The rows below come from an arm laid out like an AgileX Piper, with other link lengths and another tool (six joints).
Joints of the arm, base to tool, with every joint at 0 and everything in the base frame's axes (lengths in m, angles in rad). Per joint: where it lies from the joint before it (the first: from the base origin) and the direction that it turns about. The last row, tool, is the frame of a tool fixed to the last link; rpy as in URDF.
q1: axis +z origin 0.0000 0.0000 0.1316
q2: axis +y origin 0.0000 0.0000 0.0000
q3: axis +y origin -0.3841 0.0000 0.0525
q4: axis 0.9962 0 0.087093 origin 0.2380 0.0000 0.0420
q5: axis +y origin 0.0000 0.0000 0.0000
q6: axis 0.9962 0 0.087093 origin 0.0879 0.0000 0.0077
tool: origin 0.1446 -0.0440 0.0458 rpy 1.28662 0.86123 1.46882
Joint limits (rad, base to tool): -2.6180..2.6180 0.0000..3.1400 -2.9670..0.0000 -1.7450..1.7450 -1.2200..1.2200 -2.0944..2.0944
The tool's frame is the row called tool.
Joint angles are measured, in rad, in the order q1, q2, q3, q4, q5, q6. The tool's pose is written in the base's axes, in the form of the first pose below.
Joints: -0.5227, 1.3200, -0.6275, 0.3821, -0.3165, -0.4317
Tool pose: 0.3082 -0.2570 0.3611 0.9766 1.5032 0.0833
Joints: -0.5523, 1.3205, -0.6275, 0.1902, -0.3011, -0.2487
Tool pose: 0.3109 -0.2561 0.3600 0.9666 1.5093 0.1197
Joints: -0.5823, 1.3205, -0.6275, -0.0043, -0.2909, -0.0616
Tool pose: 0.3125 -0.2554 0.3579 0.9622 1.5172 0.1539
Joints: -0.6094, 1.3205, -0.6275, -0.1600, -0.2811, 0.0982
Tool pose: 0.3118 -0.2562 0.3539 0.9752 1.5221 0.1829
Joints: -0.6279, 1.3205, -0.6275, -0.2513, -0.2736, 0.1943
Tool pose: 0.3101 -0.2577 0.3505 0.9903 1.5248 0.1977
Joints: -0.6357, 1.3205, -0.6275, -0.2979, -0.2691, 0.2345
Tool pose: 0.3096 -0.2578 0.3488 0.9913 1.5331 0.2001
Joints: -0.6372, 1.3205, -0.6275, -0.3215, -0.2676, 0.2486
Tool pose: 0.3103 -0.2570 0.3483 0.9847 1.5419 0.1992
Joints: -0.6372, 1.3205, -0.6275, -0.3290, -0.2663, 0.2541
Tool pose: 0.3105 -0.2566 0.3479 0.9837 1.5449 0.1997
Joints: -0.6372, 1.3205, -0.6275, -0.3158, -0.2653, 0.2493
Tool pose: 0.3097 -0.2575 0.3477 0.9917 1.5389 0.2011
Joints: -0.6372, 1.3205, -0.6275, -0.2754, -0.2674, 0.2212
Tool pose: 0.3080 -0.2596 0.3485 1.0022 1.5253 0.1982
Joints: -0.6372, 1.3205, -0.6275, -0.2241, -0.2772, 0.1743
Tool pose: 0.3066 -0.2620 0.3515 1.0022 1.5100 0.1886
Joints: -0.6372, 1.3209, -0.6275, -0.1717, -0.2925, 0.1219
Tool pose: 0.3054 -0.2645 0.3557 0.9961 1.4937 0.1754
